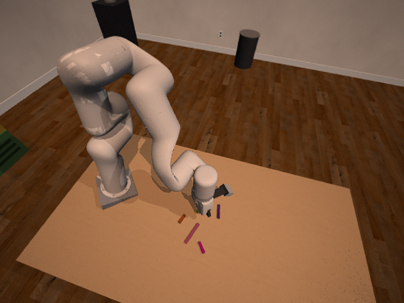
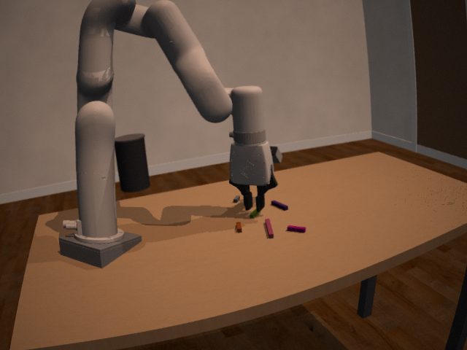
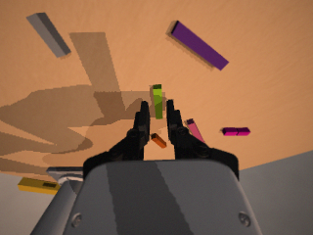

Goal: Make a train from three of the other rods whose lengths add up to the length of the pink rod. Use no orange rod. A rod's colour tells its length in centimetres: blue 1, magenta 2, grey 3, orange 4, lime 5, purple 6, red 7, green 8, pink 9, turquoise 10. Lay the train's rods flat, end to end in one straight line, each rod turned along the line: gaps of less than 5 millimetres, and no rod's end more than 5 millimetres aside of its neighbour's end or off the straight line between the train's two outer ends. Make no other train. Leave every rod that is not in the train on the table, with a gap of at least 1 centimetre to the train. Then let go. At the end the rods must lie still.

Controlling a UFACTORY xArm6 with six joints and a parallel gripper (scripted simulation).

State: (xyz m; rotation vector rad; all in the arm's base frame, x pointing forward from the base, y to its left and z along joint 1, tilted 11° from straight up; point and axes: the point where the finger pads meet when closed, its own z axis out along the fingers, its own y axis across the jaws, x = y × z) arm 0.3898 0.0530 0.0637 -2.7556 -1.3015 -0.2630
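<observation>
My hand is 3 cm above the lime rod. Round my hand: purple rod: 7 cm ahead, 3 cm below, 2 cm to the left; orange rod: 7 cm to the right, 6 cm behind, 3 cm below; pink rod: 10 cm to the right, 3 cm below.
</observation>
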